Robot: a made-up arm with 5 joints. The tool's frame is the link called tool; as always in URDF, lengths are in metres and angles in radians.
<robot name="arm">
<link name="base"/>
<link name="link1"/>
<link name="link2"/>
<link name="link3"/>
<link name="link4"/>
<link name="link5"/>
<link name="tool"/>
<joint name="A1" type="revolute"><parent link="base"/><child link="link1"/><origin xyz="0 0 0.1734"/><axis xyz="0 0 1"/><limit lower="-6.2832" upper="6.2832" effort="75" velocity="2.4"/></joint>
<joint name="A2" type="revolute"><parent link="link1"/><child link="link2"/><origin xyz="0 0 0"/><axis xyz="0 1 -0.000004"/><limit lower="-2.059" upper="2.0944" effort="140" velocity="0.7"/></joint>
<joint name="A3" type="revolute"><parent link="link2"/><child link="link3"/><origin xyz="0.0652 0 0.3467"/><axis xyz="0 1 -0.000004"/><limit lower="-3.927" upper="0.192" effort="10" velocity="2.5"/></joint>
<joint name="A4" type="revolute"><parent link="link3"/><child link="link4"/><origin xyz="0.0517 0 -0.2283"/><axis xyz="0 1 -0.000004"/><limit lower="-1.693" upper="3.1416" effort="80" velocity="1.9"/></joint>
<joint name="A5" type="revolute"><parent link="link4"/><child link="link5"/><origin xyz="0.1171 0 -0.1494"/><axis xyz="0 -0.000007 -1"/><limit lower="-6.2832" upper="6.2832" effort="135" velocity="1.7"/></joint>
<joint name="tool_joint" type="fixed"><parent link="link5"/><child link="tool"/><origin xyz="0 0 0" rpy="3.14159 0 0"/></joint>
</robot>
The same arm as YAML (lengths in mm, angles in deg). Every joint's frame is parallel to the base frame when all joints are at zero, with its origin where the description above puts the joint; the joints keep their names.
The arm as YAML. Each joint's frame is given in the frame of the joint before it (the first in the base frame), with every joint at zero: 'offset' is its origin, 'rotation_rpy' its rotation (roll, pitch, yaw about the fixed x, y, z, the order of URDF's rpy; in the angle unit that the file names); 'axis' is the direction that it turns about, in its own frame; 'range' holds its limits. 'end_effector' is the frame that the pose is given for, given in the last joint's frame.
length_unit: mm
angle_unit: deg
chain:
  - id: A1
    offset: [0.0, 0.0, 173.4]
    rotation_rpy: [0.0, 0.0, 0.0]
    axis: [0.0, 0.0, 1.0]
    range: [-360.0, 360.0]
  - id: A2
    offset: [0.0, 0.0, 0.0]
    rotation_rpy: [0.0, 0.0, 0.0]
    axis: [0.0, 1.0, 0.0]
    range: [-117.97, 120.0]
  - id: A3
    offset: [65.2, 0.0, 346.7]
    rotation_rpy: [0.0, 0.0, 0.0]
    axis: [0.0, 1.0, 0.0]
    range: [-225.0, 11.0]
  - id: A4
    offset: [51.7, 0.0, -228.3]
    rotation_rpy: [0.0, 0.0, 0.0]
    axis: [0.0, 1.0, 0.0]
    range: [-97.0, 180.0]
  - id: A5
    offset: [117.1, 0.0, -149.4]
    rotation_rpy: [0.0, 0.0, 0.0]
    axis: [0.0, 0.0, -1.0]
    range: [-360.0, 360.0]
end_effector:
  offset: [0.0, 0.0, 0.0]
  rotation_rpy: [180.0, 0.0, 0.0]

